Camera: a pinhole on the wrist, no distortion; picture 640 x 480 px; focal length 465.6 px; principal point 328.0 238.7 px. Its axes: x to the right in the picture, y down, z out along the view. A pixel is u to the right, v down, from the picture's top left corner.
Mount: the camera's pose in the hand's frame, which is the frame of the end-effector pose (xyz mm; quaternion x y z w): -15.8 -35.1 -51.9 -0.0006 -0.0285 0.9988 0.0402
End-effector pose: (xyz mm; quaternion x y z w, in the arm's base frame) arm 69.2 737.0 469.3 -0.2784 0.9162 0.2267 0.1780
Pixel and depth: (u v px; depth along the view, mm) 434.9 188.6 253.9
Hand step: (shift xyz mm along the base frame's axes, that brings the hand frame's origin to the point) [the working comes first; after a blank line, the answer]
In the camera's frame: 58.3 -27.3 253.9

107.8 122.6 -142.2
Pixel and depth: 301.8 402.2 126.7
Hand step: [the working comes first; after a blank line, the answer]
In the camera's frame: -7.1 44.5 126.7

75.8 -22.2 -81.9
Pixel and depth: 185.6 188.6 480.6
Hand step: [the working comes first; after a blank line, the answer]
In the camera's frame: -147.0 -51.7 480.6

-4.5 147.5 -426.6
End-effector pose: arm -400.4 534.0 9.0 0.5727 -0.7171 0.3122 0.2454
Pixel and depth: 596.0 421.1 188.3
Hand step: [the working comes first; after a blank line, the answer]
In the camera's frame: 108.4 73.8 188.3

137.6 -25.5 -164.5
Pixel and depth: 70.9 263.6 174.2
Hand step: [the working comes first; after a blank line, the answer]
In the camera's frame: -96.2 9.3 174.2

43.5 -150.3 -16.9
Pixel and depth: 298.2 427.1 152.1
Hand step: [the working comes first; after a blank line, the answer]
In the camera's frame: -9.7 61.5 152.1

106.2 -78.3 -56.6
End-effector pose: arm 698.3 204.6 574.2 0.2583 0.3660 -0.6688 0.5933
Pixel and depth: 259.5 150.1 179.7
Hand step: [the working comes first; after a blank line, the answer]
In the camera's frame: -26.4 -34.2 179.7

-3.8 -110.3 70.1
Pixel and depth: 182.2 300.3 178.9
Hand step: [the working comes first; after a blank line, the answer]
In the camera's frame: -56.0 23.7 178.9

-67.0 -120.4 59.2
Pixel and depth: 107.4 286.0 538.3
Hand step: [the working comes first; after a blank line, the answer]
In the camera's frame: -255.0 54.7 538.3

-133.1 -520.2 133.3
